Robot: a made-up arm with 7 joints.
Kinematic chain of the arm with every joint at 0, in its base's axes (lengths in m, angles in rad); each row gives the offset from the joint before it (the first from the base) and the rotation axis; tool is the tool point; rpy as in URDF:
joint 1: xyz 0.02 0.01 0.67 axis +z
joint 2: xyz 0.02 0 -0.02 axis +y
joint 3: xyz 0.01 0 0.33 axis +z
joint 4: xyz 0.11 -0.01 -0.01 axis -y
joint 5: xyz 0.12 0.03 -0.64 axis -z
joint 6: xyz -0.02 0 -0.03 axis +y
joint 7: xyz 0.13 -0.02 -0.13 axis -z
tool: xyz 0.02 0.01 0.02 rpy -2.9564 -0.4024 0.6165
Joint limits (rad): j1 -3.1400..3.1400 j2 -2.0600..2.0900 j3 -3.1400..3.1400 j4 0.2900..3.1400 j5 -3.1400..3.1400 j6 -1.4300..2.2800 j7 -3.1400..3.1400
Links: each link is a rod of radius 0.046 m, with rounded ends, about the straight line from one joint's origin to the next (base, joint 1, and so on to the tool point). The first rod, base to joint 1, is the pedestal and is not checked.
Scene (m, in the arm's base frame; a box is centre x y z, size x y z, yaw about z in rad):
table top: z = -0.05
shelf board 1: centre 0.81 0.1 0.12 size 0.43 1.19 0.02 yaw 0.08
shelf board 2: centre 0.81 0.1 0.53 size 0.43 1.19 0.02 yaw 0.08
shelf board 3: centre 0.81 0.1 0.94 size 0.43 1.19 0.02 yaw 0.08
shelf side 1: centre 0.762 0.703 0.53 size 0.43 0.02 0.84 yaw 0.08
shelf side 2: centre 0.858 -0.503 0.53 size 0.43 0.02 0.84 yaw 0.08
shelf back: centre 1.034 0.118 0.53 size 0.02 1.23 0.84 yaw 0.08
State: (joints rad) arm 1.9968 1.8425 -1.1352 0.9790 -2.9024 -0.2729 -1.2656
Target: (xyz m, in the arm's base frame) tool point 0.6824 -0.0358 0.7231
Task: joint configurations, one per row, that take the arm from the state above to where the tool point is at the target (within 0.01 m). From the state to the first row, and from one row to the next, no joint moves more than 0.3 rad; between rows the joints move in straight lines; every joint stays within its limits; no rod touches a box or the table.
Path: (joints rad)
1: 1.6991 1.7653 -1.0799 0.8412 -2.7358 -0.5043 -1.4675
2: 1.4014 1.6881 -1.0245 0.7034 -2.5692 -0.7357 -1.6694
3: 1.1037 1.6109 -0.9692 0.5656 -2.4026 -0.9672 -1.8714
4: 0.8060 1.5336 -0.9138 0.4278 -2.2360 -1.1986 -2.0733
5: 0.5084 1.4564 -0.8585 0.2900 -2.0693 -1.4300 -2.2752
6: 0.7861 1.5368 -0.9775 0.3004 -2.2272 -1.3065 -2.0977
7: 1.0638 1.6173 -1.0965 0.3108 -2.3850 -1.1829 -1.9202
8: 1.3415 1.6977 -1.2155 0.3212 -2.5428 -1.0594 -1.7427
9: 1.6192 1.7781 -1.3345 0.3316 -2.7007 -0.9359 -1.5651
10: 1.8969 1.8585 -1.4535 0.3420 -2.8585 -0.8124 -1.3876
11: 2.1746 1.9389 -1.5725 0.3524 -3.0163 -0.6888 -1.2101
12: 1.9900 1.9848 -1.5832 0.5583 -3.0045 -0.4271 -1.2362
13: 1.8055 2.0307 -1.5939 0.7642 -2.9926 -0.1653 -1.2623

